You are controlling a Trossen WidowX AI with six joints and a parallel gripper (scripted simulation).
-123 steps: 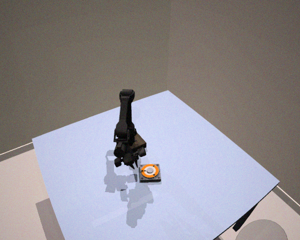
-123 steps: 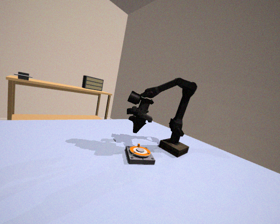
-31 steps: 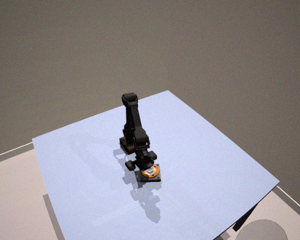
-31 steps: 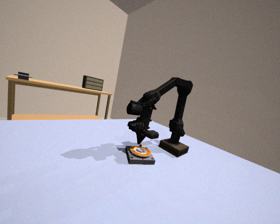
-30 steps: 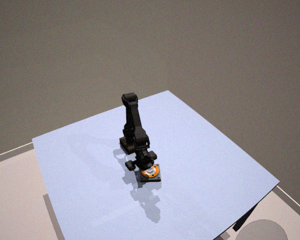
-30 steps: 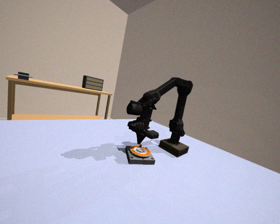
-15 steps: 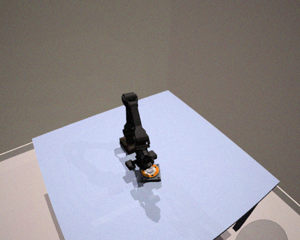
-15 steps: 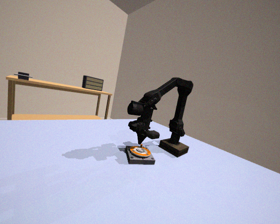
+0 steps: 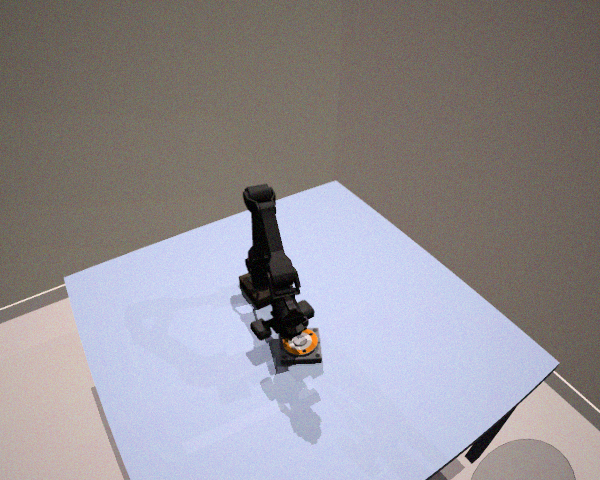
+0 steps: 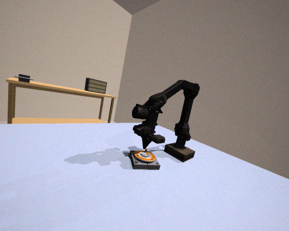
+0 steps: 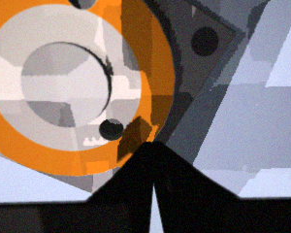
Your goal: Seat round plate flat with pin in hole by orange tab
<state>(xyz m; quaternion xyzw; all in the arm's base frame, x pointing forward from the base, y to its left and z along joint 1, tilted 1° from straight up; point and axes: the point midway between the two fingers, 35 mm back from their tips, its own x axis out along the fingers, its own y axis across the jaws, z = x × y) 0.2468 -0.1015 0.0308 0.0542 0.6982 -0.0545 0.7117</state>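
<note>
The base is 4 cm to the left of my gripper tip, 4 cm ahead of it and 2 cm below it.
</note>
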